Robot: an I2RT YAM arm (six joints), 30 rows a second.
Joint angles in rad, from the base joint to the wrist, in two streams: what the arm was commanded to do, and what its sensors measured. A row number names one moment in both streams.
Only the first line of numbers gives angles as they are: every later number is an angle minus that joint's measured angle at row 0.
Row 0, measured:
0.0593 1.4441 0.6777 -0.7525 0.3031 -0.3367
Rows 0 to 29, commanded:
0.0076 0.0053 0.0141 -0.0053 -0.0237 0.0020
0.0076 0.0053 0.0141 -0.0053 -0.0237 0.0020
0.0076 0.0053 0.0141 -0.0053 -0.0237 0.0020
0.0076 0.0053 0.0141 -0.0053 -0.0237 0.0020
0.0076 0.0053 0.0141 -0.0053 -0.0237 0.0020
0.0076 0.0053 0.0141 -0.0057 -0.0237 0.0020
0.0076 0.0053 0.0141 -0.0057 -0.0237 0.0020
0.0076 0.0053 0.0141 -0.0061 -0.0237 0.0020
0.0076 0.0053 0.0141 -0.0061 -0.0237 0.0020
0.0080 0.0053 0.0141 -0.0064 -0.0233 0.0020
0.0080 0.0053 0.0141 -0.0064 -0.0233 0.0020
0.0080 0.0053 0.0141 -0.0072 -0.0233 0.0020
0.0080 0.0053 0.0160 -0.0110 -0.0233 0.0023
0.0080 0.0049 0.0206 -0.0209 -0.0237 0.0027
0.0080 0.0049 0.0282 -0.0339 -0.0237 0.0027
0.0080 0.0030 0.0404 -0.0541 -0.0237 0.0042
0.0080 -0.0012 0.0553 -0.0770 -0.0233 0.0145
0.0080 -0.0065 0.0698 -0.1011 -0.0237 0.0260
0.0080 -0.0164 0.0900 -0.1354 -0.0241 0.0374
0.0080 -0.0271 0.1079 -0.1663 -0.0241 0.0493
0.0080 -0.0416 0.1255 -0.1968 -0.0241 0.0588
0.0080 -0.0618 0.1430 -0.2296 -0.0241 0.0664
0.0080 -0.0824 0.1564 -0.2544 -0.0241 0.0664
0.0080 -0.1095 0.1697 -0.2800 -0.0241 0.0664
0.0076 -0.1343 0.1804 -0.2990 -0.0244 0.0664
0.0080 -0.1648 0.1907 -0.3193 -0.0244 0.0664
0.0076 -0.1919 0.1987 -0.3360 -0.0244 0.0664
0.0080 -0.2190 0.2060 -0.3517 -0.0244 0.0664
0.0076 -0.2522 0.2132 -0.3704 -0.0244 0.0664
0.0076 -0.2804 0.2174 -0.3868 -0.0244 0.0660
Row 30, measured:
0.0027 -0.2129 0.1888 -0.3563 -0.0149 0.0496
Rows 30 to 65, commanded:
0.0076 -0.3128 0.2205 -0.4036 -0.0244 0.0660
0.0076 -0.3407 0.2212 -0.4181 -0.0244 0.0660
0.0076 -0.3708 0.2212 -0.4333 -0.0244 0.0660
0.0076 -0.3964 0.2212 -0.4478 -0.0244 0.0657
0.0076 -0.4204 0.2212 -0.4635 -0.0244 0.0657
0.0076 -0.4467 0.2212 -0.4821 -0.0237 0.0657
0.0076 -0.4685 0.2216 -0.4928 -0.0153 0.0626
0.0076 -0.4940 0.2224 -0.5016 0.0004 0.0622
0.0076 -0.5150 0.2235 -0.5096 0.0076 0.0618
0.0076 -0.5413 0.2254 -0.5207 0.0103 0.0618
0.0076 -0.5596 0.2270 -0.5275 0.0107 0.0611
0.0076 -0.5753 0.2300 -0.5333 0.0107 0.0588
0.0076 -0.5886 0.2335 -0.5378 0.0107 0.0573
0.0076 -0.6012 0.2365 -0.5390 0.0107 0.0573
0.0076 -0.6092 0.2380 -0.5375 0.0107 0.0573
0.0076 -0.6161 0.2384 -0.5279 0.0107 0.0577
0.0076 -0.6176 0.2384 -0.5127 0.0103 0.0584
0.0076 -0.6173 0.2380 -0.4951 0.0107 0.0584
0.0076 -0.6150 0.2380 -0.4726 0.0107 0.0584
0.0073 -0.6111 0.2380 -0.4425 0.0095 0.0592
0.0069 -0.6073 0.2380 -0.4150 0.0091 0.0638
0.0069 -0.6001 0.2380 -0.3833 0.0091 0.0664
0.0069 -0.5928 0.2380 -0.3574 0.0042 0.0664
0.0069 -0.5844 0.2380 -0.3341 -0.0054 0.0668
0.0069 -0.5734 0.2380 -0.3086 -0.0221 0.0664
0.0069 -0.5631 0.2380 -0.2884 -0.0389 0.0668
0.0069 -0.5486 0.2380 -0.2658 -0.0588 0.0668
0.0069 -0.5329 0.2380 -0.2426 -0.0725 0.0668
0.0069 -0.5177 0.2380 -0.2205 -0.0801 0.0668
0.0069 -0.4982 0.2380 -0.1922 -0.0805 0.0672
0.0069 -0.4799 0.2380 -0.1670 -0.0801 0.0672
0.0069 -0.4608 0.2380 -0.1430 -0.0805 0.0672
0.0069 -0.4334 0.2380 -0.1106 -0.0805 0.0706
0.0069 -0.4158 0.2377 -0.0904 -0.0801 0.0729
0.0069 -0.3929 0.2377 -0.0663 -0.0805 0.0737
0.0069 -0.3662 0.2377 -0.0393 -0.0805 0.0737
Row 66, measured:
0.0015 -0.4139 0.2159 -0.0644 -0.0176 0.0538
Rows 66 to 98, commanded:
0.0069 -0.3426 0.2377 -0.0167 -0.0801 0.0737
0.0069 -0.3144 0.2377 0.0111 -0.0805 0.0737
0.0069 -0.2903 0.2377 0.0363 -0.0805 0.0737
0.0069 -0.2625 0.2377 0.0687 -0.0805 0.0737
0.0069 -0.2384 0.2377 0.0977 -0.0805 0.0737
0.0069 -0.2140 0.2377 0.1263 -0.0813 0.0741
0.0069 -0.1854 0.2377 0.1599 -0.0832 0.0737
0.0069 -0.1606 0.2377 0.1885 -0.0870 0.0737
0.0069 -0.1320 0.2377 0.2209 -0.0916 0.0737
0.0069 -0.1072 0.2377 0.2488 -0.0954 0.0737
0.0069 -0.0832 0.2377 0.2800 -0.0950 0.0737
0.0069 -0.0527 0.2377 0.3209 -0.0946 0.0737
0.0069 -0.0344 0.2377 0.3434 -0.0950 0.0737
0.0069 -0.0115 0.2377 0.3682 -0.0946 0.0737
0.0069 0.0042 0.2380 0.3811 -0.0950 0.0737
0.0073 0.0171 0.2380 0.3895 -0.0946 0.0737
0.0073 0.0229 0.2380 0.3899 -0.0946 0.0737
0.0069 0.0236 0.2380 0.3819 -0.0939 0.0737
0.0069 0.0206 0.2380 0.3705 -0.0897 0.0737
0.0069 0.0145 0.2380 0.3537 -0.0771 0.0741
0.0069 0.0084 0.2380 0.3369 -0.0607 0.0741
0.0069 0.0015 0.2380 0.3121 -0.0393 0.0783
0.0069 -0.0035 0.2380 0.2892 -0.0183 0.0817
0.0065 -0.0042 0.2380 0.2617 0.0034 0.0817
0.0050 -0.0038 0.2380 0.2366 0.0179 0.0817
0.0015 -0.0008 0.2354 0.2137 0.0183 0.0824
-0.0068 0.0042 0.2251 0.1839 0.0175 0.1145
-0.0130 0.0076 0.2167 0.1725 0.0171 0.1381
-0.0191 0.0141 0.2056 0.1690 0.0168 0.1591
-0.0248 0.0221 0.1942 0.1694 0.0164 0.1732
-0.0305 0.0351 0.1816 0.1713 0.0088 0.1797
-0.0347 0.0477 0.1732 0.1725 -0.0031 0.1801
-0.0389 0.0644 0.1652 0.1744 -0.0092 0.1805
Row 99, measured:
-0.0248 0.0187 0.2014 0.1767 -0.0027 0.1320
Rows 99 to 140, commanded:
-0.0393 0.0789 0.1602 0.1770 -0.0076 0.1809
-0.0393 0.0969 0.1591 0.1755 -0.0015 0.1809
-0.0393 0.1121 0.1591 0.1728 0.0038 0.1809
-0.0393 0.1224 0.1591 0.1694 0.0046 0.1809
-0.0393 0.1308 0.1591 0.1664 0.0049 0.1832
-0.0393 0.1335 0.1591 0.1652 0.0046 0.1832
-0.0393 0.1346 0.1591 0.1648 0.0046 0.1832
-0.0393 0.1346 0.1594 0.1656 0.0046 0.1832
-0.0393 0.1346 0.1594 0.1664 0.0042 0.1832
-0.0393 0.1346 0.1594 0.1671 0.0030 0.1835
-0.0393 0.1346 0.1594 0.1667 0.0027 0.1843
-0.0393 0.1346 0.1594 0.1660 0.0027 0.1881
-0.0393 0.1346 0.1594 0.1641 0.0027 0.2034
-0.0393 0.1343 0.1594 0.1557 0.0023 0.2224
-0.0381 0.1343 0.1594 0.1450 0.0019 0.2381
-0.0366 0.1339 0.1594 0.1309 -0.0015 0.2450
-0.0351 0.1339 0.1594 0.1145 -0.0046 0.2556
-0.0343 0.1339 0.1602 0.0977 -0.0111 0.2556
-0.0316 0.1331 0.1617 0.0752 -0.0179 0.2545
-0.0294 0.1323 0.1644 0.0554 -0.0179 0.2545
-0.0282 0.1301 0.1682 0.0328 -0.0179 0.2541
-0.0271 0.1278 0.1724 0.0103 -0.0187 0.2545
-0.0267 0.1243 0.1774 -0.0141 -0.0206 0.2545
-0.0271 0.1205 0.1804 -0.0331 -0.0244 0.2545
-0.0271 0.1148 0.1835 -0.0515 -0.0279 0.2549
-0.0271 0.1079 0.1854 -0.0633 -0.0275 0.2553
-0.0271 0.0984 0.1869 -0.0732 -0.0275 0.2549
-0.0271 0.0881 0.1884 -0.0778 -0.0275 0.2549
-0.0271 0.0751 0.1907 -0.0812 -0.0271 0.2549
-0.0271 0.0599 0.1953 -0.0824 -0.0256 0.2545
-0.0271 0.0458 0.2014 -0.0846 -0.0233 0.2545
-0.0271 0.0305 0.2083 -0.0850 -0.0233 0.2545
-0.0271 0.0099 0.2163 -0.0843 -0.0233 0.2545
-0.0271 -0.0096 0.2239 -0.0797 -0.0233 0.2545
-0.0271 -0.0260 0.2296 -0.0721 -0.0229 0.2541
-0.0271 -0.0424 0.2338 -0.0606 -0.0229 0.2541
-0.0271 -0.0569 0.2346 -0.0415 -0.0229 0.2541
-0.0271 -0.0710 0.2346 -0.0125 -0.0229 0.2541
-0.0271 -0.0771 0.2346 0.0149 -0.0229 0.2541
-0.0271 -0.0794 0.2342 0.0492 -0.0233 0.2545
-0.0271 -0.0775 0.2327 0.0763 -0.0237 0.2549
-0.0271 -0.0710 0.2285 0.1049 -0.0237 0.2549
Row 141, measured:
-0.0332 -0.0759 0.2109 0.0733 -0.0183 0.2484
